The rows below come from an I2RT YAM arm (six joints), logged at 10 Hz.
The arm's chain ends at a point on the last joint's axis. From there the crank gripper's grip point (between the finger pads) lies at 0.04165 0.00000 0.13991 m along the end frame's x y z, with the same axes.
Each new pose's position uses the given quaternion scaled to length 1; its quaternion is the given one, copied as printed.
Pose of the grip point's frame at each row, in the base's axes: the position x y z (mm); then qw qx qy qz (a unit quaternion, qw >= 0):
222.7 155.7 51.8 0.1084 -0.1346 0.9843 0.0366
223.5 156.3 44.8 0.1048 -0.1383 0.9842 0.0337
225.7 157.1 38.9 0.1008 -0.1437 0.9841 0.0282
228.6 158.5 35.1 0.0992 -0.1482 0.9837 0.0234
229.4 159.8 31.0 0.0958 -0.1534 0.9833 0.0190
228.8 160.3 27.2 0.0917 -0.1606 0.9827 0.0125
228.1 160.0 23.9 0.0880 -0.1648 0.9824 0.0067
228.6 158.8 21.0 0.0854 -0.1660 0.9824 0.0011
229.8 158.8 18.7 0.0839 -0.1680 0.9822 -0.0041
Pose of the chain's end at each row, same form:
233.4 152.2 197.3 0.1084 -0.1346 0.9843 0.0366
235.1 154.0 190.3 0.1048 -0.1383 0.9842 0.0337
238.2 156.8 184.3 0.1008 -0.1437 0.9841 0.0282
241.3 159.9 180.5 0.0992 -0.1482 0.9837 0.0234
242.8 162.9 176.3 0.0958 -0.1534 0.9833 0.0190
242.9 165.8 172.4 0.0917 -0.1606 0.9827 0.0125
243.0 167.5 168.9 0.0880 -0.1648 0.9824 0.0067
243.9 168.1 165.9 0.0854 -0.1660 0.9824 0.0011
245.3 169.8 163.4 0.0839 -0.1680 0.9822 -0.0041

